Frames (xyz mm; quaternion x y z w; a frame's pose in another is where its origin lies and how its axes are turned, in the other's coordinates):
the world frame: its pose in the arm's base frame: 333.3 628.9 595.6 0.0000 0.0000 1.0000 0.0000
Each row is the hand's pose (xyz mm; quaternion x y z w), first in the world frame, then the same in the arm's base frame.
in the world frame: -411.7 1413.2 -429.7 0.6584 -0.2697 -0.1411 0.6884
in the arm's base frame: 745.0 -784.3 165.9 0.2697 0.6584 0.6884 0.1411
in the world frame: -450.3 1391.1 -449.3 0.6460 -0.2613 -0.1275 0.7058
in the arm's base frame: 783.6 -762.2 146.3 0.2613 0.6460 0.7058 0.1275
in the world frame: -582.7 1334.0 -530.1 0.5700 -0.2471 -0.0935 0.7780
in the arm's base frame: 916.0 -705.1 65.5 0.2471 0.5700 0.7780 0.0935
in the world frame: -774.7 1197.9 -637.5 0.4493 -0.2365 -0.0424 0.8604
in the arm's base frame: 1108.0 -569.0 -41.9 0.2365 0.4493 0.8604 0.0424
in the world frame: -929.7 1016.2 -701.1 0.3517 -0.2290 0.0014 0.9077
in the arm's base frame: 1263.0 -387.3 -105.5 -0.2290 -0.3517 -0.9077 0.0014
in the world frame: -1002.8 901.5 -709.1 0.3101 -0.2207 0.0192 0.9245
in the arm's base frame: 1336.1 -272.6 -113.5 -0.2207 -0.3101 -0.9245 0.0192
